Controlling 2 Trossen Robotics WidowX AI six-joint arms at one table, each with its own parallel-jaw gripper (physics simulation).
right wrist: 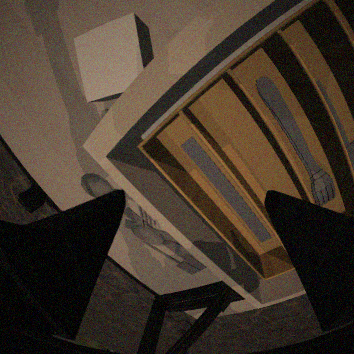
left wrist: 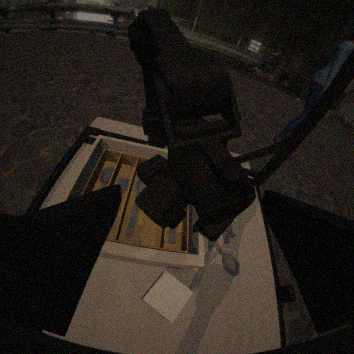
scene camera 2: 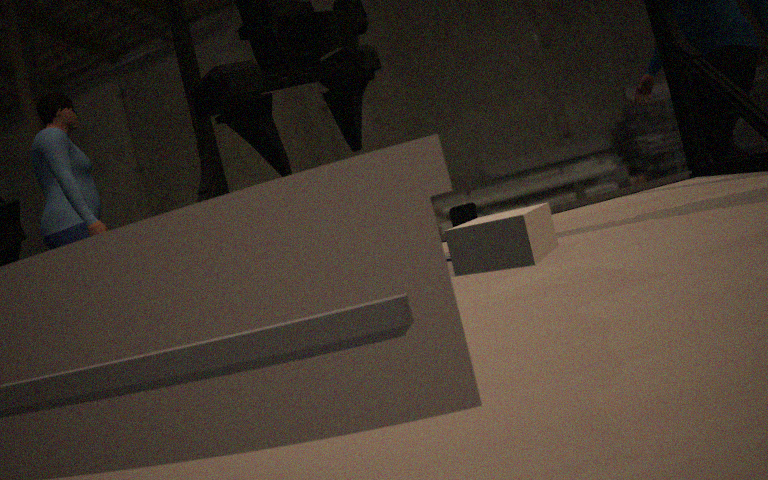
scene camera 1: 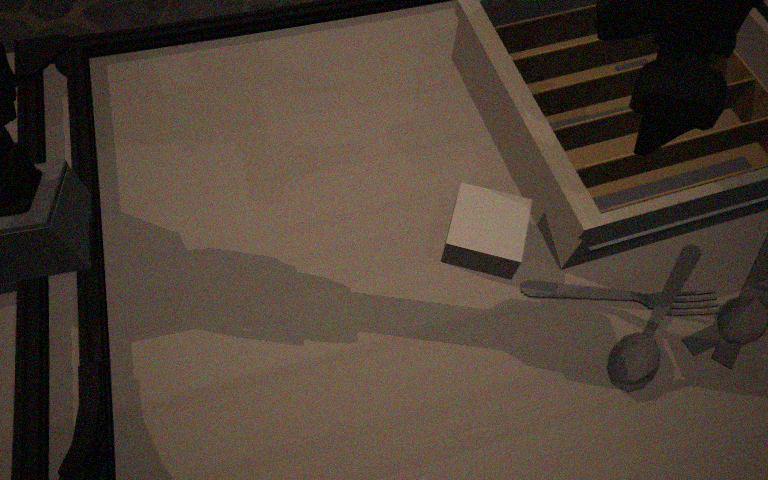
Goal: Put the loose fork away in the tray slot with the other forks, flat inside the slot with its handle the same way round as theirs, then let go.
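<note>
The loose grey fork [scene camera 1: 589, 292] [left wrist: 197, 278] lies on the table beside the tray, a spoon [scene camera 1: 633, 359] [left wrist: 230, 263] [right wrist: 96, 185] crossing over its neck. In the right wrist view its tines [right wrist: 147, 217] show past the tray wall. The tray [scene camera 1: 532, 124] [scene camera 2: 226, 283] [left wrist: 150, 257] has wooden slots. One holds a fork [right wrist: 292, 127], handle toward the upper left, tines toward the lower right. My right gripper [scene camera 1: 675, 135] [scene camera 2: 321, 161] [left wrist: 177, 216] [right wrist: 196, 197] is open and empty above the tray. My left gripper is open and empty, high and away from the fork.
A pale block [scene camera 1: 489, 221] [scene camera 2: 491, 247] [left wrist: 168, 296] [right wrist: 109, 57] stands near the fork's handle end and the tray corner. A flat grey piece [scene camera 1: 679, 182] [right wrist: 225, 189] lies in the tray's edge slot. More loose cutlery [scene camera 1: 743, 319] [right wrist: 167, 247] lies beside the tray.
</note>
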